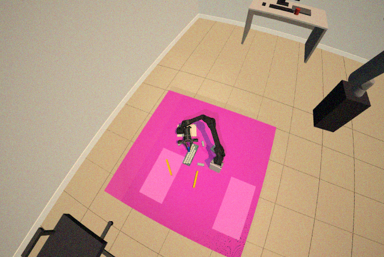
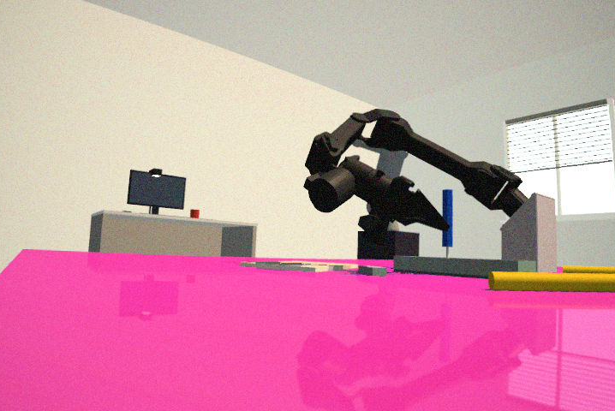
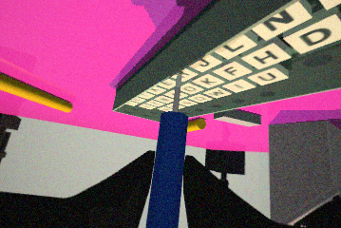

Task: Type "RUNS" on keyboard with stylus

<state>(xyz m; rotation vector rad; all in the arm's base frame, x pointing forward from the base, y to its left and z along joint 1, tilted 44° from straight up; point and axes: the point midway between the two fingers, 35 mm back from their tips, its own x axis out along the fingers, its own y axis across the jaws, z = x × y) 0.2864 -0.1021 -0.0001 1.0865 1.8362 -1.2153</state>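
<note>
The blue stylus lies 10 mm below my gripper tip. Also, from my gripper tip: stylus tip 50 mm below; then grey block 130 mm to the right, 100 mm behind, 70 mm below; then beige pad 220 mm to the right, 110 mm ahead, 70 mm below.
</note>
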